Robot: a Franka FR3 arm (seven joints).
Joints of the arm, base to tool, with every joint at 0 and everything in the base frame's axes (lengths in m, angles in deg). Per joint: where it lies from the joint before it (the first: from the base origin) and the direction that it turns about. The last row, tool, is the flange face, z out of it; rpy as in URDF.
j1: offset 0 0 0.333 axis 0 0 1
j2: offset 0 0 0 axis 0 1 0
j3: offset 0 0 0.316 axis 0 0 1
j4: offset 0.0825 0 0 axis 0 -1 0
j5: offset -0.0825 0 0.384 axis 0 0 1
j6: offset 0 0 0 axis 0 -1 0
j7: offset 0.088 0 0 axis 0 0 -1
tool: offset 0 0 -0.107 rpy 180 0 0
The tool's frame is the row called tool.
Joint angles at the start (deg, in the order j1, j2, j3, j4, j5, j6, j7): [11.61 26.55 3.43 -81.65 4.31 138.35 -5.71]
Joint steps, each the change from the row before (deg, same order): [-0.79 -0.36 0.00 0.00 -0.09 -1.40 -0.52]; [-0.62 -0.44 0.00 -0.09 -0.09 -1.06 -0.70]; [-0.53 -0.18 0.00 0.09 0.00 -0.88 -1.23]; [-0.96 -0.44 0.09 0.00 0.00 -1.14 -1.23]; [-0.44 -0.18 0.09 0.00 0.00 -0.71 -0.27]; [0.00 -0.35 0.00 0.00 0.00 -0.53 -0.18]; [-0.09 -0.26 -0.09 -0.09 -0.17 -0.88 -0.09]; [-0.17 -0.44 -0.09 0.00 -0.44 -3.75 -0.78]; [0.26 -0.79 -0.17 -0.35 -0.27 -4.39 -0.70]
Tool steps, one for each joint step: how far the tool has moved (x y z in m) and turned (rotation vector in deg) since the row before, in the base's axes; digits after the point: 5 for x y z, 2 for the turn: [0.00023 -0.01000 0.00146 -0.57 0.88 -0.18]; [-0.00049 -0.00794 0.00243 -0.57 0.54 0.12]; [0.00030 -0.00665 0.00115 -0.67 0.37 0.63]; [0.00001 -0.01121 0.00309 -0.65 0.47 0.32]; [-0.00030 -0.00462 0.00074 -0.18 0.48 -0.05]; [-0.00154 -0.00013 0.00326 -0.12 0.14 0.21]; [-0.00138 -0.00218 0.00051 -0.37 0.64 0.04]; [-0.00476 -0.00340 -0.00260 -1.35 3.03 0.91]; [-0.00845 0.00071 -0.00250 -1.29 3.71 1.19]
